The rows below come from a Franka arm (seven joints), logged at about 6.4 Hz.
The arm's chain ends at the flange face. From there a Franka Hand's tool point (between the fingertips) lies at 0.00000 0.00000 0.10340 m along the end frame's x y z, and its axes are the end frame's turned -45 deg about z.
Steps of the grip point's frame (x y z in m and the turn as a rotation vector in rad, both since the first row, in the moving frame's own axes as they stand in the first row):
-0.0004 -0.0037 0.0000 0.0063 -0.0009 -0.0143
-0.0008 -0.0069 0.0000 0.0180 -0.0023 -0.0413
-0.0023 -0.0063 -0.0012 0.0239 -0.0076 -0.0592
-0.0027 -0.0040 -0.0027 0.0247 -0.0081 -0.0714
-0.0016 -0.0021 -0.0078 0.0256 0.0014 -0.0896
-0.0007 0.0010 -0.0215 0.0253 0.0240 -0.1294
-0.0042 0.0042 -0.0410 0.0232 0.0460 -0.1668
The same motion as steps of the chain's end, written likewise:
-0.0024 -0.0019 0.0000 0.0038 -0.0051 -0.0143
-0.0039 -0.0032 0.0000 0.0111 -0.0144 -0.0413
-0.0037 -0.0017 -0.0012 0.0115 -0.0223 -0.0592
-0.0023 0.0002 -0.0027 0.0117 -0.0232 -0.0714
-0.0008 0.0015 -0.0078 0.0191 -0.0171 -0.0896
0.0005 0.0048 -0.0214 0.0349 -0.0009 -0.1294
-0.0012 0.0111 -0.0409 0.0489 0.0161 -0.1668

